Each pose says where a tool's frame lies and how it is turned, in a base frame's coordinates. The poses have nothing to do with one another.
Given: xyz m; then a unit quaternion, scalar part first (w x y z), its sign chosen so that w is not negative.
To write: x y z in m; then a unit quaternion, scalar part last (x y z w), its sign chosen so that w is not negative. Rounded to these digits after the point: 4 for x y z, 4 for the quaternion.
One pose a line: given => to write
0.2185 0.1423 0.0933 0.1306 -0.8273 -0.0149 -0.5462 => 0.2185 0.1423 0.0933 -0.8273 -0.0149 -0.5462 0.1306
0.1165 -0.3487 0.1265 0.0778 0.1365 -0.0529 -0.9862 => 0.1165 -0.3487 0.1265 0.1365 -0.0529 -0.9862 0.0778
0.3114 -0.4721 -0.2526 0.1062 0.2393 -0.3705 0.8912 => 0.3114 -0.4721 -0.2526 0.2393 -0.3705 0.8912 0.1062
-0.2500 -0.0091 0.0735 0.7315 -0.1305 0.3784 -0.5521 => -0.2500 -0.0091 0.0735 -0.1305 0.3784 -0.5521 0.7315
